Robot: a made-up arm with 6 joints.
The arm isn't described. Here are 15 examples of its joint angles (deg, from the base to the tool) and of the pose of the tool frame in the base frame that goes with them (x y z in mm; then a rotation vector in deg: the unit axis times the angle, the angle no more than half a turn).
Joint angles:
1: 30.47 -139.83 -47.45 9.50 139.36 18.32
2: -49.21 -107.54 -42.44 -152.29 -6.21 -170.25
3: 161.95 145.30 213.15 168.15 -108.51 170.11
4: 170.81 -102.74 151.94 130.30 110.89 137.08
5: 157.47 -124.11 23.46 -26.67 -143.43 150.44
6: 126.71 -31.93 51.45 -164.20 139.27 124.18
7: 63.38 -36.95 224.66 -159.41 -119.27 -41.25
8: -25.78 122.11 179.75 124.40 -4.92 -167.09
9: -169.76 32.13 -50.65 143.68 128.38 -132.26
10: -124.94 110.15 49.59 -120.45 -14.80 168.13
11: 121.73 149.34 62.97 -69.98 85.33 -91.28
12: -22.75 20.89 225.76 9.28 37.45 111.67
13: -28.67 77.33 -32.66 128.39 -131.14 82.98
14: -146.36 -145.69 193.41 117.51 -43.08 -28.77
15: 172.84 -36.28 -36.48 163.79 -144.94 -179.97
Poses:
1: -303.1 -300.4 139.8 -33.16 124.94 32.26
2: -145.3 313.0 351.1 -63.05 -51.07 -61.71
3: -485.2 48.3 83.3 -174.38 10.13 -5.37
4: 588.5 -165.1 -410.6 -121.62 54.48 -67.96
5: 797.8 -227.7 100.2 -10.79 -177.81 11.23
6: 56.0 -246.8 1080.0 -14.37 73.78 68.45
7: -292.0 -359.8 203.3 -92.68 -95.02 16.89
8: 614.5 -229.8 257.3 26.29 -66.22 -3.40
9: -406.6 -160.8 232.5 114.88 -41.34 22.42
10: -346.5 -590.4 -466.5 24.08 58.29 -81.31
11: -87.9 211.6 -784.8 85.95 44.88 36.53
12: -202.8 -29.2 507.1 -47.28 69.40 96.46
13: 472.9 -183.1 -149.2 51.55 -64.62 -39.20
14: -61.8 -100.3 -393.0 -2.14 -130.11 118.62
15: -97.4 -91.0 657.6 155.16 -2.77 47.79
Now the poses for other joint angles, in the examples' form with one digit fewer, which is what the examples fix.
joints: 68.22 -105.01 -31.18 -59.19 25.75 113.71
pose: -82 -353 394 13.8 -69.1 1.8
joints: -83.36 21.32 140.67 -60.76 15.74 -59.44
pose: -42 -88 1125 -0.6 -87.9 62.1
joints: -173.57 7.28 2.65 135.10 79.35 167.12
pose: -499 -132 778 106.0 -54.9 -102.4
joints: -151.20 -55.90 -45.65 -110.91 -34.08 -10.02
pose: 56 -13 464 49.1 -107.8 -57.2
